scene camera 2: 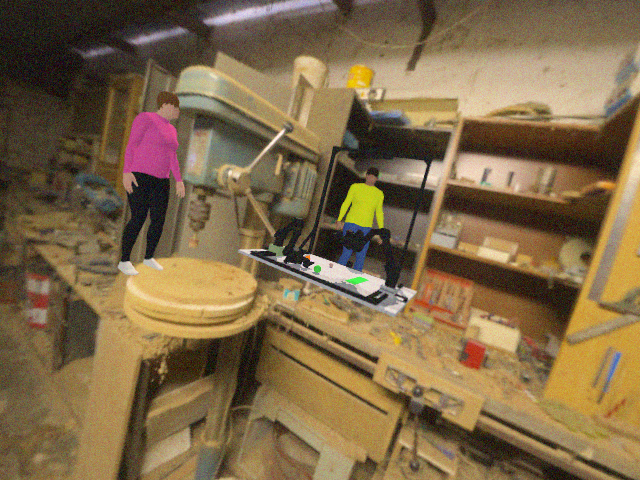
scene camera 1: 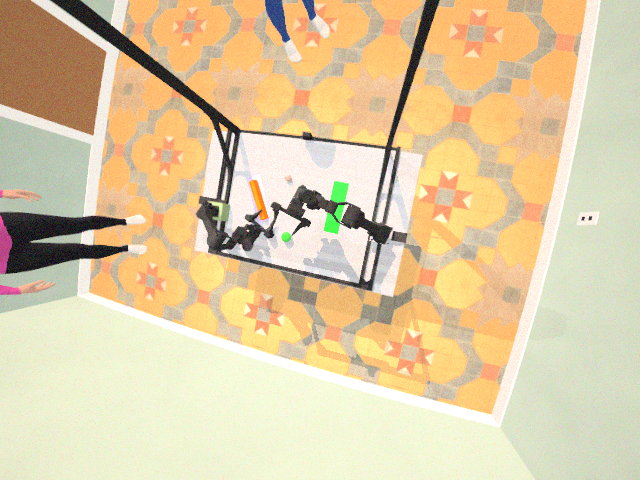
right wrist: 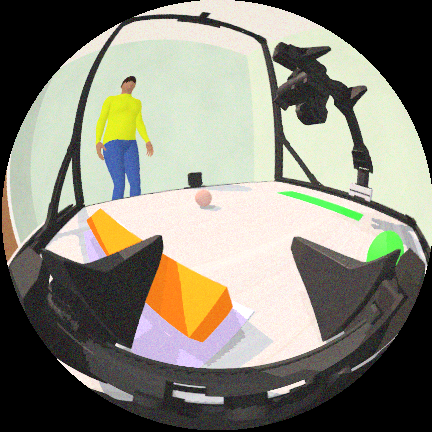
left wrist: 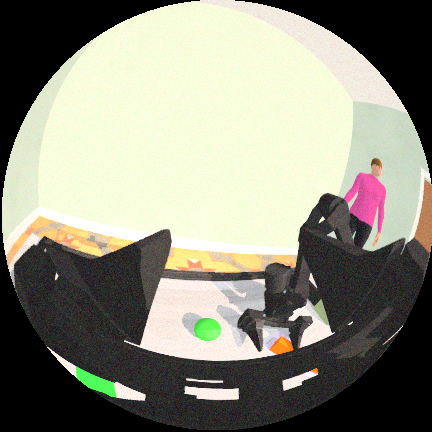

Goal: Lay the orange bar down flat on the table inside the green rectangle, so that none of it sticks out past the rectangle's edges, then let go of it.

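Pixels of known places: left gripper, fingertip midpoint: (scene camera 2: 335, 238) (scene camera 1: 282, 231) (left wrist: 237, 235); right gripper, fingertip midpoint: (scene camera 2: 311, 261) (scene camera 1: 268, 214) (right wrist: 229, 243) (left wrist: 279, 351); left arm's base at its link origin: (scene camera 2: 390, 286) (scene camera 1: 381, 233) (right wrist: 361, 185); right arm's base at its link origin: (scene camera 2: 278, 245) (scene camera 1: 213, 210).
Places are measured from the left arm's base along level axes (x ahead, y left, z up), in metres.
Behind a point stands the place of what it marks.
Note:
The orange bar (scene camera 1: 258, 199) @[x 0.697, y -0.033, z -0.027 m] (left wrist: 283, 344) @[x 0.646, y 0.049, z -0.029 m] (right wrist: 200, 305) @[x 0.651, y 0.065, z -0.033 m] lies on a pale lilac pad (right wrist: 155, 335) @[x 0.683, y 0.061, z -0.062 m], left of centre on the table in scene camera 1. The green rectangle (scene camera 1: 339, 191) @[x 0.263, y -0.170, z -0.061 m] (scene camera 2: 356, 280) @[x 0.262, y -0.064, z -0.062 m] (left wrist: 95, 382) (right wrist: 320, 205) @[x 0.294, y -0.061, z -0.063 m] is farther right, apart from the bar and partly hidden by the left arm. My right gripper (scene camera 1: 266, 220) @[x 0.619, y 0.035, z -0.022 m] (right wrist: 229, 243) @[x 0.619, y 0.035, z -0.022 m] is open at the bar's near end; in the right wrist view one finger hides part of the bar. My left gripper (scene camera 1: 282, 227) @[x 0.435, y 0.090, z 0.211 m] (left wrist: 237, 235) @[x 0.435, y 0.090, z 0.211 m] is open and empty, above the table beside the green ball.
A green ball (scene camera 1: 286, 237) @[x 0.483, y 0.136, z -0.012 m] (scene camera 2: 317, 268) @[x 0.482, y 0.158, z -0.026 m] (left wrist: 207, 329) @[x 0.485, y 0.125, z -0.013 m] (right wrist: 385, 247) @[x 0.513, y 0.129, z -0.020 m] lies between the bar and the rectangle. A small pink ball (scene camera 1: 288, 178) @[x 0.550, y -0.180, z -0.031 m] (scene camera 2: 330, 265) @[x 0.554, y -0.168, z -0.048 m] (right wrist: 203, 198) @[x 0.561, y -0.167, z -0.043 m] lies beyond the bar. Black frame posts stand around the table. Both grippers are close together in scene camera 1.

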